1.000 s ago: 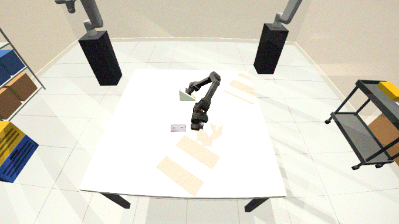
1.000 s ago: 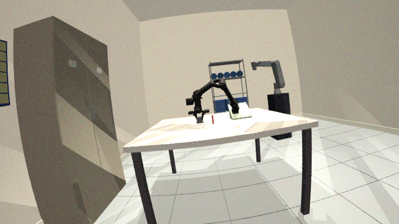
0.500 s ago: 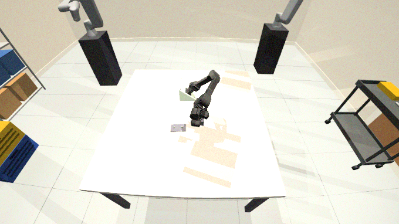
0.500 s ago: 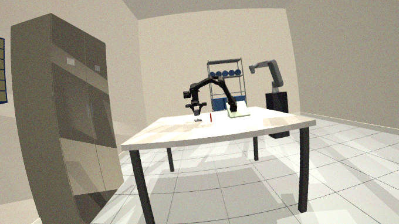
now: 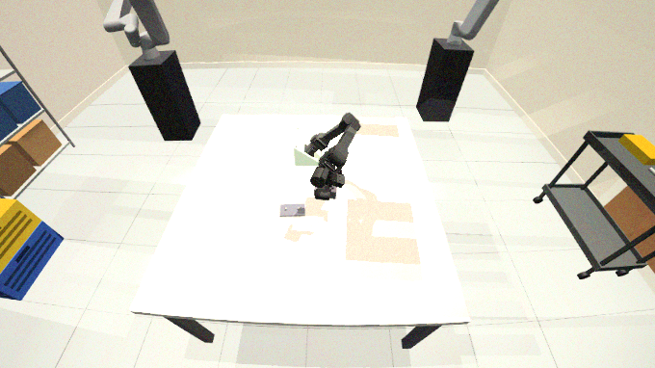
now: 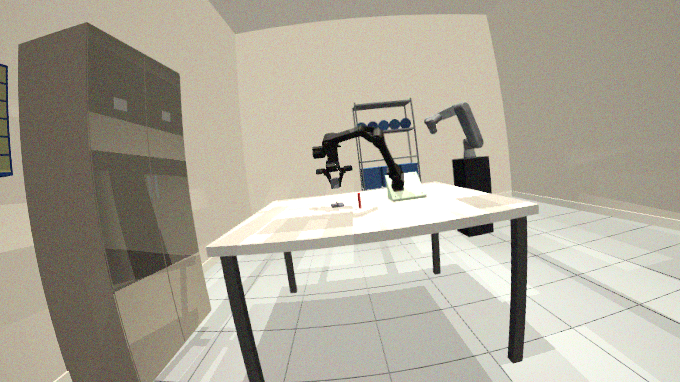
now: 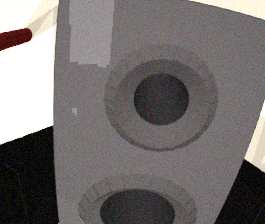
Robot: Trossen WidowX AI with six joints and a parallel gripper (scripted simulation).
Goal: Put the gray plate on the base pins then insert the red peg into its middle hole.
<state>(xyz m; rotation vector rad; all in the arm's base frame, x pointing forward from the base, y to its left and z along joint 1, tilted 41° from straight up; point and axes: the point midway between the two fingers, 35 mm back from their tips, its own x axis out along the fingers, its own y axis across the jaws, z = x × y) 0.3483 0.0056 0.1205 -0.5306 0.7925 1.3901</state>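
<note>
The dark base lies 16 cm to the right of my gripper tip and 12 cm below it. Round my gripper tip: red peg: 11 cm behind, 9 cm below, 4 cm to the left; then gray plate: 3 cm above.
</note>
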